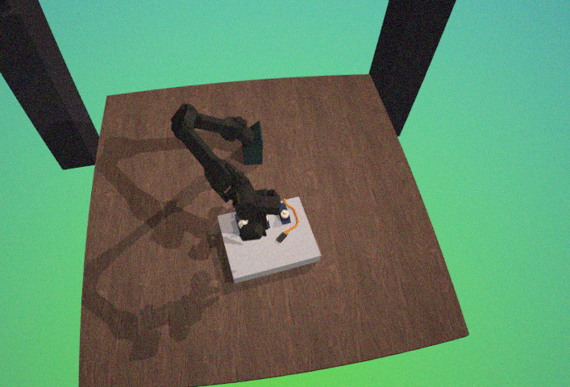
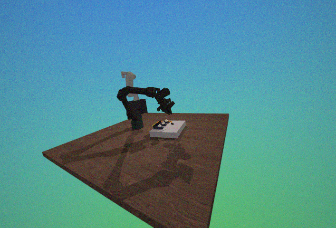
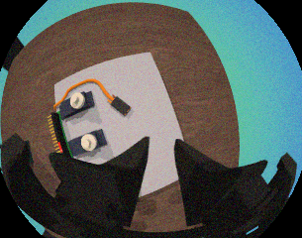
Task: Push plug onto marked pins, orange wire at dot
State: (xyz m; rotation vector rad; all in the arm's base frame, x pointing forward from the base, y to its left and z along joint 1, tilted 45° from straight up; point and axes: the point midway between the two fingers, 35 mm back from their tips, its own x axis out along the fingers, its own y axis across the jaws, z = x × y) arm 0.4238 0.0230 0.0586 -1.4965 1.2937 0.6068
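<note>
My gripper tip is 160 mm past the red band, 90 mm above it and 10 mm to the right of it. Round my gripper tip: grey printed holder 130 mm below, 20 mm to the left.
</note>
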